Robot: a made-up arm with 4 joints. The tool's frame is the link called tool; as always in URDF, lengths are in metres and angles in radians. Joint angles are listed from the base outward. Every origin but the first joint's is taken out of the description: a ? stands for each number. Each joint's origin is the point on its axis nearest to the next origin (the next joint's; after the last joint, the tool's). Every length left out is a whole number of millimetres.
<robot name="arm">
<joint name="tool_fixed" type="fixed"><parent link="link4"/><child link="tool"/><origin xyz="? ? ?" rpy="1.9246 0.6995 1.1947"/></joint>
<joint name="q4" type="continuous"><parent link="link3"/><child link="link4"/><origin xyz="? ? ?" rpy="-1.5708 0.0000 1.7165"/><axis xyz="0 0 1"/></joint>
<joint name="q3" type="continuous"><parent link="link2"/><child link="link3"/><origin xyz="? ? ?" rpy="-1.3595 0.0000 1.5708"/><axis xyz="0 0 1"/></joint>
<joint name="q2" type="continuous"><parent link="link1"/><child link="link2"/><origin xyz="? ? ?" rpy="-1.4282 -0.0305 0.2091"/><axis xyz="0 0 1"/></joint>
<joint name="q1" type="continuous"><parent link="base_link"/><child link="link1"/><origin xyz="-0.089 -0.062 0.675" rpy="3.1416 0.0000 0.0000"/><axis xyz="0 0 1"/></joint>
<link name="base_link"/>
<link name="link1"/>
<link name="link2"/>
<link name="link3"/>
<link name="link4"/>
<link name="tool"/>
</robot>
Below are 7 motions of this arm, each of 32 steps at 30 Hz.
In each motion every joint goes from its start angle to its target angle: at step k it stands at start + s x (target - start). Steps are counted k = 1, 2, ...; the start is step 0. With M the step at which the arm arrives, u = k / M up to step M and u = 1 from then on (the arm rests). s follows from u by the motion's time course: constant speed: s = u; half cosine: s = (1 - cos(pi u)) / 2; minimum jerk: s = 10 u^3 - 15 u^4 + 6 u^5.
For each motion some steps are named. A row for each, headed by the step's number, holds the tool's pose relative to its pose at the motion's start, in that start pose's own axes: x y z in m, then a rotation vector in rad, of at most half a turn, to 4 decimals.
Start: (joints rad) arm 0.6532 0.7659 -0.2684 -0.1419
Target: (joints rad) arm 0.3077 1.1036 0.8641 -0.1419
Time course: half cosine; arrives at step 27
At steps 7, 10, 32:
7: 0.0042 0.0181 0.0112 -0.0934 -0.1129 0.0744
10: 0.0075 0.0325 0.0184 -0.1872 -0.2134 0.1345
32: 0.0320 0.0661 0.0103 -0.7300 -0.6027 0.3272

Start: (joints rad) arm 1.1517 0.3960 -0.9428 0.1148
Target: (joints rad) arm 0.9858 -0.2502 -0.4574 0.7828
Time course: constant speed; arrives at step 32
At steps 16, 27, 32:
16: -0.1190 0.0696 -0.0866 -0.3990 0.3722 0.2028
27: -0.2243 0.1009 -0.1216 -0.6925 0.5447 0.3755
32: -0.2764 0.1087 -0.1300 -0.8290 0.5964 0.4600

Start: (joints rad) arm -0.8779 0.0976 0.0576 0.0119
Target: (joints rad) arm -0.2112 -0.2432 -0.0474 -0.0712
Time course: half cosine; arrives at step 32
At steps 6, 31, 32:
6: -0.0122 -0.0012 -0.0151 -0.0119 0.0526 0.0079
31: -0.1733 -0.0361 -0.1226 -0.1003 0.6464 -0.0264
32: -0.1738 -0.0362 -0.1227 -0.1004 0.6480 -0.0268

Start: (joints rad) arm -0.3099 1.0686 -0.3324 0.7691
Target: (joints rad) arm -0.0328 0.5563 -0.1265 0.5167
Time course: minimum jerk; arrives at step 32
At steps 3, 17, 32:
3: -0.0010 0.0011 -0.0009 -0.0026 -0.0015 0.0029
17: -0.0826 0.0629 -0.0824 -0.1876 -0.0889 0.2446
32: -0.1571 0.0815 -0.1556 -0.3084 -0.1178 0.4574

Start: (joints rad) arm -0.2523 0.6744 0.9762 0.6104
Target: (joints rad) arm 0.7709 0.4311 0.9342 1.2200
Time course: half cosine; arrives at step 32
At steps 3, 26, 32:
3: -0.0058 0.0040 -0.0039 -0.0223 0.0076 0.0128
26: -0.2674 0.0272 -0.1991 -1.0500 0.2362 0.4430
32: -0.2908 0.0146 -0.2164 -1.1558 0.2464 0.4734

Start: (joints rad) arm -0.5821 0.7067 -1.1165 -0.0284
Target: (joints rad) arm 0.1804 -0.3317 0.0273 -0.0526
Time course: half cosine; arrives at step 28
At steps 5, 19, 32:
5: -0.0216 -0.0030 -0.0266 -0.1284 0.0234 0.0448
19: -0.3028 -0.1370 -0.1850 -1.0293 0.4602 0.5082
32: -0.4246 -0.1811 -0.1798 -1.1844 0.6900 0.6736

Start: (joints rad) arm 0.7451 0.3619 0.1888 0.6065
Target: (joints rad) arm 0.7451 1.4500 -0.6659 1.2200
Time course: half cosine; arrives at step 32
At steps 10, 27, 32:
10: 0.0884 -0.0883 -0.0090 0.0297 0.1963 -0.2636
27: 0.1546 -0.4680 -0.0227 0.4495 0.6843 -0.9177
32: 0.1442 -0.4984 -0.0231 0.5024 0.7085 -0.9525

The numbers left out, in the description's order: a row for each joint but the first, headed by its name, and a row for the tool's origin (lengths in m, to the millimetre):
tool: -0.006 -0.009 0.000
q4: 0.019 0.161 0.000
q3: 0.430 -0.095 0.000
q2: -0.089 0.042 0.000

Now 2 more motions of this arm.
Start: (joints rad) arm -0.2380 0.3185 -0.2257 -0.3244
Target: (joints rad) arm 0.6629 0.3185 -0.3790 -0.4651
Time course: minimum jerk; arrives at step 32
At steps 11, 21, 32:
11: -0.0234 -0.0555 -0.0295 -0.1355 0.0847 -0.0402
21: -0.0932 -0.2002 -0.0451 -0.4777 0.2693 -0.1417
32: -0.1234 -0.2571 -0.0277 -0.6238 0.3360 -0.1827

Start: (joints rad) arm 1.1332 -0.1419 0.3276 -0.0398
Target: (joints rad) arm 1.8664 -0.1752 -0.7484 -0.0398
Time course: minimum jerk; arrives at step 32
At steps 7, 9, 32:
7: -0.0007 -0.0146 -0.0139 0.0331 0.0809 -0.0520
9: -0.0024 -0.0282 -0.0268 0.0610 0.1523 -0.1015
32: -0.1497 -0.2297 -0.1663 0.2732 0.9220 -0.9837

